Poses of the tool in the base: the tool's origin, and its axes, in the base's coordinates. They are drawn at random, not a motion.
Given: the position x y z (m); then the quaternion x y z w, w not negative.
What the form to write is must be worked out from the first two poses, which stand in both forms.
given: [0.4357, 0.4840, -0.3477, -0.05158, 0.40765, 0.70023, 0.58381]
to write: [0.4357, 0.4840, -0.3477, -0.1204, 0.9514, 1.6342]
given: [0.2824, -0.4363, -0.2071, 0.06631, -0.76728, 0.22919, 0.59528]
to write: [0.2824, -0.4363, -0.2071, 0.1540, -1.7822, 0.5323]
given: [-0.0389, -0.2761, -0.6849, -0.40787, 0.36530, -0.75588, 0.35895]
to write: [-0.0389, -0.2761, -0.6849, -1.0520, 0.9422, -1.9496]
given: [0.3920, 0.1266, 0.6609, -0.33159, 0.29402, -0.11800, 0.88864]
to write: [0.3920, 0.1266, 0.6609, -0.6889, 0.6109, -0.2452]
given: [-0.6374, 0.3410, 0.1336, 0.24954, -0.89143, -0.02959, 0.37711]
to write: [-0.6374, 0.3410, 0.1336, 0.6381, -2.2794, -0.0757]
